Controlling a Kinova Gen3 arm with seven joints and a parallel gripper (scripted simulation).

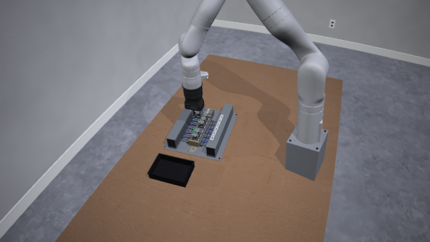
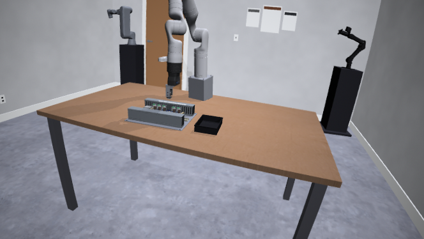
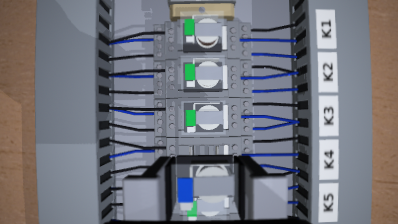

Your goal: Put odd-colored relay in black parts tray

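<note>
Right now my hand is 10 mm above the k4 relay. From my hand the other things lie so: k2 relay (90 mm below, 60 mm to the right); then k3 relay (90 mm below, 30 mm to the right); then grey relay panel (110 mm below, 40 mm to the right).
</note>
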